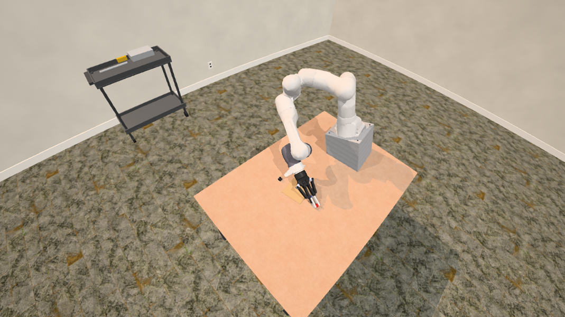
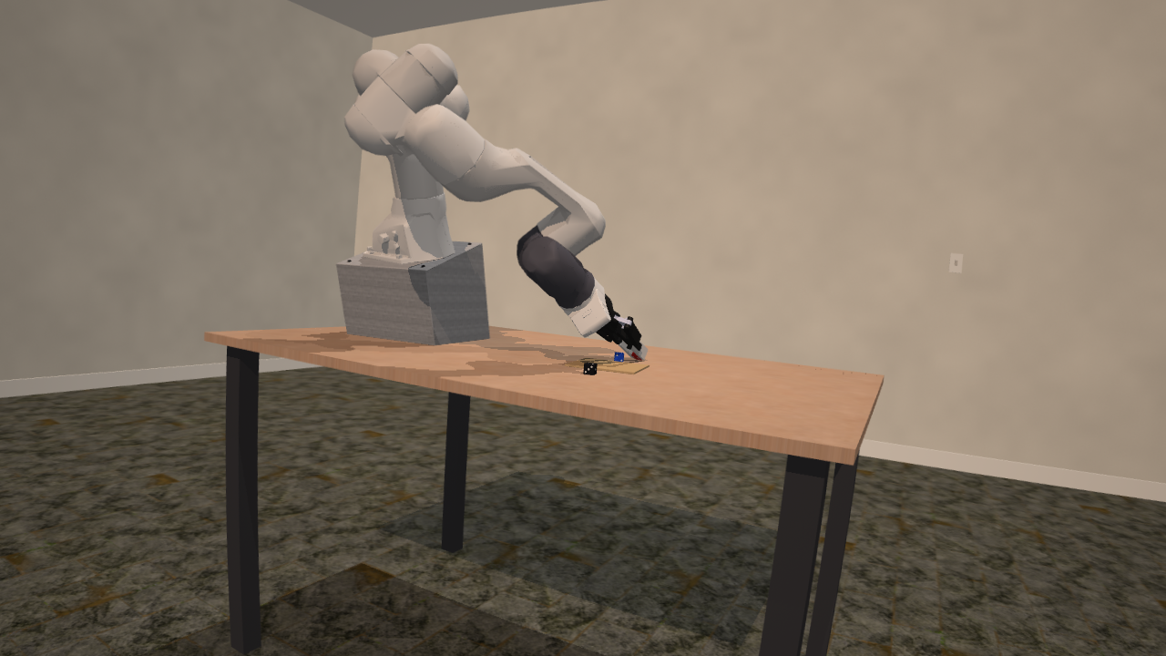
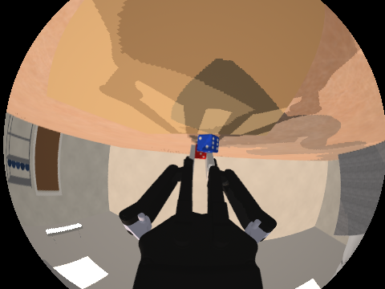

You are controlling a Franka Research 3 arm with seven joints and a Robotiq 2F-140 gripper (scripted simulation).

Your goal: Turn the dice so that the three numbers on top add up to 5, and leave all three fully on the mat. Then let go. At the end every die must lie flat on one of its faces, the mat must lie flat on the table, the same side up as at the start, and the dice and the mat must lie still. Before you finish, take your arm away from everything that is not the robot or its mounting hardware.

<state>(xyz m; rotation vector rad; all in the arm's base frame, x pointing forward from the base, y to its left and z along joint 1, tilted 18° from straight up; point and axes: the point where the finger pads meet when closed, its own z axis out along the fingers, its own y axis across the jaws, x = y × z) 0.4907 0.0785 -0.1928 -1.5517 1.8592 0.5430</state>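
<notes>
The red die is 2 cm to the left of my hand and 2 cm below it. Also, from my hand: blue die 2 cm behind, 4 cm to the right, 2 cm below; black die 2 cm ahead, 27 cm to the right, 2 cm below; tan mat 14 cm to the right, 3 cm below.
</notes>
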